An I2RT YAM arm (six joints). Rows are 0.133 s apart.
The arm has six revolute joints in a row. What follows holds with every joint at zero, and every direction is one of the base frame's.
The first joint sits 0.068 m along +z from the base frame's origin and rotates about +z.
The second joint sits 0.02 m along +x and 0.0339 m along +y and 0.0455 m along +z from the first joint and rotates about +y.
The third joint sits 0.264 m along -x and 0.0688 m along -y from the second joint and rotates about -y.
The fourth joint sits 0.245 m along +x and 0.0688 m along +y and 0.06 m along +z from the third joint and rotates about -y.
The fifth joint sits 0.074 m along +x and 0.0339 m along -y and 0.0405 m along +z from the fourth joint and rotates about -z.
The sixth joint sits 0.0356 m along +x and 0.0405 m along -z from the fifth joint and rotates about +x.
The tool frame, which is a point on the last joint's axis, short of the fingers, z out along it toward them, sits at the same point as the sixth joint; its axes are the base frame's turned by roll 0, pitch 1.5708 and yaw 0 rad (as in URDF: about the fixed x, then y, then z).
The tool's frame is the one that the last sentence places.
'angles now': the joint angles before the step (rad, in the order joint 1, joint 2, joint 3, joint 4, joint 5, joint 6). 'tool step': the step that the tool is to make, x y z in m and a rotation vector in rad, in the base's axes. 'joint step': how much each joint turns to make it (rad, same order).
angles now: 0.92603 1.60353 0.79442 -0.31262 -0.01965 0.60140
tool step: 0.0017 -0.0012 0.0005 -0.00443 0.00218 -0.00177
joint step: -0.00740 0.00033 0.00379 -0.00842 -0.00158 -0.00548
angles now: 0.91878 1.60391 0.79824 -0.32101 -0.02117 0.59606
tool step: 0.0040 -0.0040 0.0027 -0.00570 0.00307 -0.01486
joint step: -0.01959 -0.00724 0.00653 -0.02026 -0.00104 -0.00474
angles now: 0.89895 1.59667 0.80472 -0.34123 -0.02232 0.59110
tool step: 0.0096 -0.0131 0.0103 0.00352 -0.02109 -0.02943
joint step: -0.05496 -0.04169 0.00199 -0.02804 0.00152 -0.02902
